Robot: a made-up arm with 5 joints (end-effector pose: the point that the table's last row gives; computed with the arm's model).
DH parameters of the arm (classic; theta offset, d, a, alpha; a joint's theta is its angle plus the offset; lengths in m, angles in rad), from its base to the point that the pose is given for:
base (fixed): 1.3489 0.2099 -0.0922 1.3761
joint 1: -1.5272 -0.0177 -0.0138 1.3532
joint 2: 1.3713 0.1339 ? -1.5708
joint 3: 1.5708 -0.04 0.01 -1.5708
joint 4: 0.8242 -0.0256 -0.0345 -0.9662
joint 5: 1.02 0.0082 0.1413 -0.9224
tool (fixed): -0.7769 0.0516 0 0
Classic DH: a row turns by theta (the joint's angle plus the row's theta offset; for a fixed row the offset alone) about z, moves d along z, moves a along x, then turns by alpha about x.
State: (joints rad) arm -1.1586 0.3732 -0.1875 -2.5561 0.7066
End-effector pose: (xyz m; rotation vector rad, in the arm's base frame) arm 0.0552 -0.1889 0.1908 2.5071 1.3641 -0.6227
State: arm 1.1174 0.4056 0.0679 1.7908 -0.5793
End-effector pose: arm 0.0595 -0.2139 0.0389 1.1309 0.8574 -1.4151
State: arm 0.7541 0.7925 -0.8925 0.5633 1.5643
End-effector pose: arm -0.1494 -0.2787 0.0697 1.7583 -1.1905 -2.2344
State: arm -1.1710 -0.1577 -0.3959 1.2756 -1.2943
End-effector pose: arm -0.1681 -0.2229 0.3622 0.0077 -0.2092 3.1085
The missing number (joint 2, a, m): -0.05
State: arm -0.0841 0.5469 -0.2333 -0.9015 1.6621
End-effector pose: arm -0.0492 -0.3938 0.1251 2.4498 -0.5558 -1.1701
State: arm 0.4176 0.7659 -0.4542 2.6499 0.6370
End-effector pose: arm 0.0131 -0.1918 0.2919 -0.3914 -1.1588 -1.8109
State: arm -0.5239 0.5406 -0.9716 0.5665 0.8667
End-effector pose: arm -0.1566 -0.3094 0.3688 0.9583 -1.3032 -1.6703
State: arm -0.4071 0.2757 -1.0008 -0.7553 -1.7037
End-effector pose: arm -0.0135 -0.1328 0.1946 1.3665 2.0106 0.2007
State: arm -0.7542 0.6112 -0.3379 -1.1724 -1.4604
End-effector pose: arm -0.0529 -0.1061 0.2046 0.5369 2.2605 0.2448
